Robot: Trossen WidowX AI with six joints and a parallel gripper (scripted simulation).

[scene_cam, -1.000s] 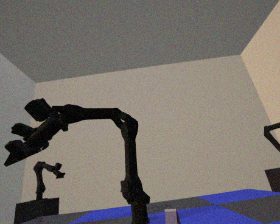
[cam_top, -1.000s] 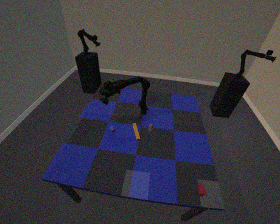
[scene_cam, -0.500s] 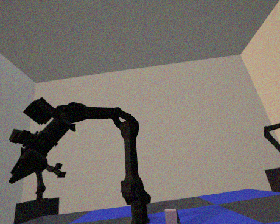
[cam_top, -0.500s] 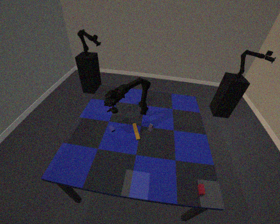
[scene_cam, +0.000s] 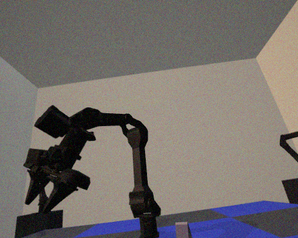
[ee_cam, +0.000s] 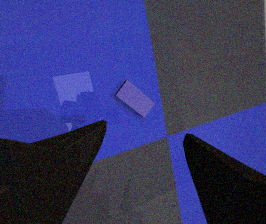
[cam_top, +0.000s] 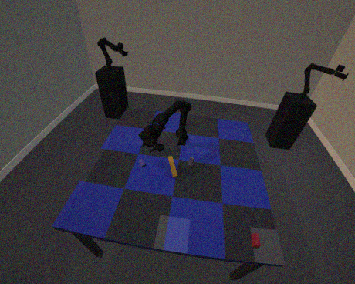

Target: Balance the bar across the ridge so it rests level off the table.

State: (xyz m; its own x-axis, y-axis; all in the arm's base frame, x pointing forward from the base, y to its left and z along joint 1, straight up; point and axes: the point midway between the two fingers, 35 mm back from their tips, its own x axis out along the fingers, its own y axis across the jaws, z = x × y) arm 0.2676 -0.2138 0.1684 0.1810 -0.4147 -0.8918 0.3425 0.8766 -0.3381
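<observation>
My gripper tip is 190 mm to the right of the orange bar, 130 mm above it and 10 mm short of it. The rest, counted from my gripper tip: purple block 130 mm below, 40 mm to the right, 20 mm ahead; red block 730 mm to the left, 470 mm ahead, 120 mm below.
</observation>
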